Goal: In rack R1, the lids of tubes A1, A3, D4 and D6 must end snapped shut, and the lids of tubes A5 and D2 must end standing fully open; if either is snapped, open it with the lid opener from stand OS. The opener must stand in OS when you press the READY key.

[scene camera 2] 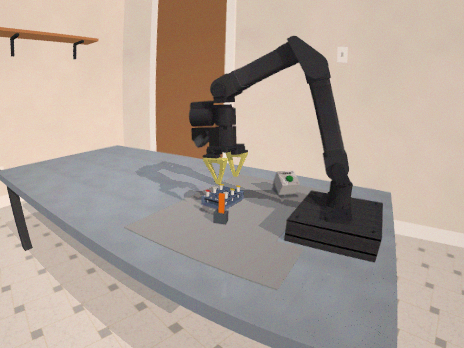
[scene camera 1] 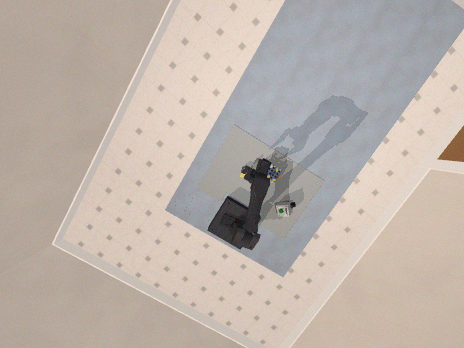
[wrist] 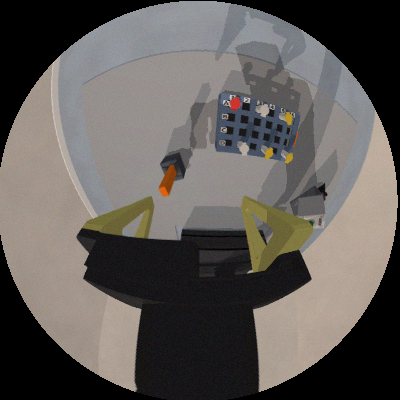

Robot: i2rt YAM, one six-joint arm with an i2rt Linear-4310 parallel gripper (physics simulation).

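Pixels of known places: gripper, fingertip midpoint: (scene camera 2: 227,180) (wrist: 197,200); arm's base at its link origin: (scene camera 2: 338,207) (scene camera 1: 236,224) (wrist: 224,266).
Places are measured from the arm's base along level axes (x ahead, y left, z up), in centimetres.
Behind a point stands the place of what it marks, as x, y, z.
Observation:
Rack R1 (scene camera 1: 273,173) {36.8, -8.7, -3.4} (wrist: 231,124) {38.0, -1.5, -3.3} is blue. In the wrist view, row A holds tube A1 with a red lid (wrist: 235,103) {40.9, -1.9, -1.5}, white tube A3 (wrist: 263,110) {40.1, -5.5, -1.5} and yellow-topped A5 (wrist: 288,118) {39.5, -9.5, -1.5}. Row D holds white D2 (wrist: 243,148) {34.9, -2.7, -1.5} and yellow-topped D4 (wrist: 268,152) {34.3, -6.5, -1.5} and D6 (wrist: 288,157) {33.6, -10.2, -1.5}. Whether each lid is snapped is too small to tell. The orange lid opener (scene camera 2: 221,203) {31.6, 8.6, -0.5} (wrist: 167,181) {32.3, 7.8, 0.7} stands upright in dark stand OS (scene camera 2: 220,217) {31.5, 9.5, -4.3} (wrist: 173,165) {32.4, 7.9, -3.4}. My gripper (scene camera 2: 227,180) {32.0, 3.7, 4.8} (wrist: 197,200) {32.0, 3.7, 4.8} is open and empty, above the table and apart from the opener.
A grey box (scene camera 1: 282,209) {18.8, -21.6, 0.9} (scene camera 2: 285,187) {18.7, -18.9, -2.5} (wrist: 308,205) {21.7, -20.7, -2.2} with a green READY button (scene camera 2: 289,178) {17.8, -20.7, 0.4} stands on the robot-base side of the rack. A grey mat (scene camera 2: 200,245) {31.2, 22.3, -6.3} lies under the rack and stand. The black robot base (scene camera 2: 332,230) {1.3, 13.3, -0.7} stands at the table's end.

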